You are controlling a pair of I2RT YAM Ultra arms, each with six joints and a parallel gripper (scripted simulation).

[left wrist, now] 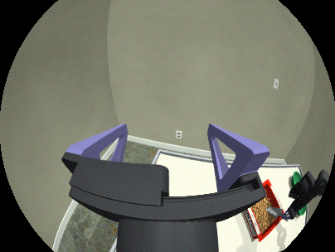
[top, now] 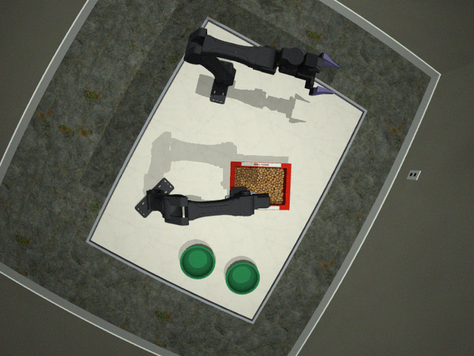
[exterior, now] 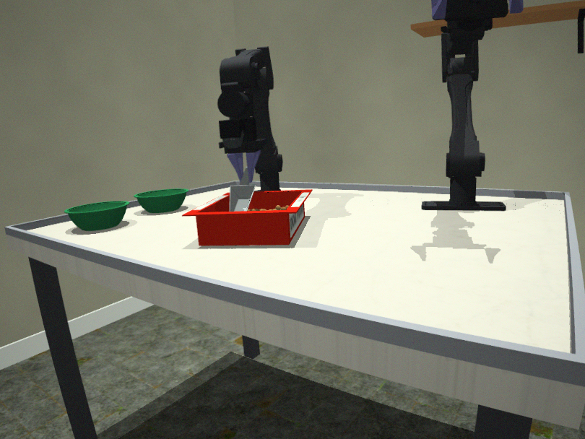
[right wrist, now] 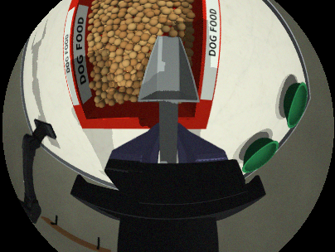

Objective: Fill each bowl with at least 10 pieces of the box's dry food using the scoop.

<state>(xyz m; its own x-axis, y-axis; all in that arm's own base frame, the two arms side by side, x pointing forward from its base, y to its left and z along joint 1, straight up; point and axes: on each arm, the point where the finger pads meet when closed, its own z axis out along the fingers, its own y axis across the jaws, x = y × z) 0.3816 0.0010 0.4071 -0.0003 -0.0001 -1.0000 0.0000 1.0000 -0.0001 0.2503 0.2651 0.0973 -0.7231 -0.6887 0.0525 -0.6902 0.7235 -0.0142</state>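
My right hand is 10 cm to the right of the box, 8 cm short of it and 5 cm above it. The rest, counted from my right hand: grey scoop (3 cm below, 3 cm ahead, 2 cm to the left).
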